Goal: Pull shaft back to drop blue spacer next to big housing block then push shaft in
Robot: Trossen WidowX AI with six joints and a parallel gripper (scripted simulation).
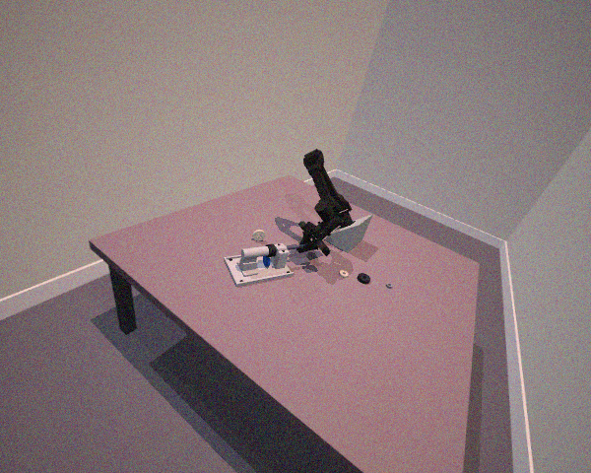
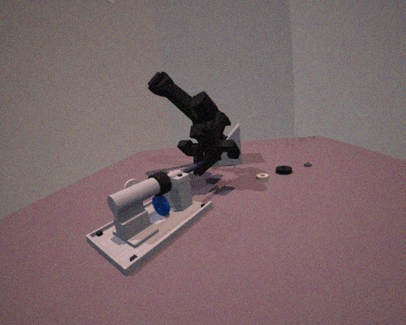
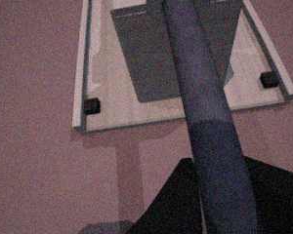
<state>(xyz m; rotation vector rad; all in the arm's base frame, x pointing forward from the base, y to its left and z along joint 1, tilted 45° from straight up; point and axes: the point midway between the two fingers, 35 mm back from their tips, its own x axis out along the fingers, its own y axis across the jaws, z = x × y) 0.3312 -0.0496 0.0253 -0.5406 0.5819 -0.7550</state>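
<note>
Now: gripper tip 50 mm short of the dark shaft, 30 mm to the left of it and 30 mm below it. Round my gripper tip: grey ring: 370 mm to the left, 170 mm behind, 50 mm below; black spacer: 110 mm ahead, 60 mm to the right, 20 mm above; blue spacer: 120 mm ahead, 70 mm to the right, 20 mm below.
</note>
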